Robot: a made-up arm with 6 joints. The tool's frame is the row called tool.
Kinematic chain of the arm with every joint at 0, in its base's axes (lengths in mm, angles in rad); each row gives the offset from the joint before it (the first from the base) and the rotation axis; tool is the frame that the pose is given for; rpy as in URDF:
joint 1: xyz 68 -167 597 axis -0.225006 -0.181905 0.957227
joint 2: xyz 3 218 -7 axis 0.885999 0.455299 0.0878
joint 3: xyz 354 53 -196 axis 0.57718 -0.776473 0.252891
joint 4: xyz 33 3 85 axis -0.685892 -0.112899 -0.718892
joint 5: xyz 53 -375 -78 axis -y
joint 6: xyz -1 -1 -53 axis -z
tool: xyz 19 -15 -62 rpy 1.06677 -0.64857 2.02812
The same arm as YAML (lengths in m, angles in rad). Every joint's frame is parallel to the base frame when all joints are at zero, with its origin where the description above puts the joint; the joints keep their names.
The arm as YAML. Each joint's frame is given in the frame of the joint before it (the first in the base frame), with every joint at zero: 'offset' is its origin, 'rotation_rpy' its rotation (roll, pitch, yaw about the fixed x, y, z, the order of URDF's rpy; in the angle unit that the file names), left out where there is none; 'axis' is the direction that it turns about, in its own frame. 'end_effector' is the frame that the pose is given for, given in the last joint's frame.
length_unit: m
angle_unit: rad
chain:
  - id: joint 1
    offset: [0.068, -0.167, 0.597]
    axis: [-0.225006, -0.181905, 0.957227]
  - id: joint 2
    offset: [0.003, 0.218, -0.007]
    axis: [0.885999, 0.455299, 0.0878]
  - id: joint 3
    offset: [0.354, 0.053, -0.196]
    axis: [0.57718, -0.776473, 0.252891]
  - id: joint 4
    offset: [0.033, 0.003, 0.085]
    axis: [-0.685892, -0.112899, -0.718892]
  - id: joint 5
    offset: [0.053, -0.375, -0.078]
    axis: [0.0, -1.0, 0.0]
  - id: joint 6
    offset: [-0.001, -0.001, -0.053]
    axis: [0.0, 0.0, -1.0]
end_effector:
  offset: [0.019, -0.015, -0.062]
  rotation_rpy: [1.0668, -0.6486, 2.0281]

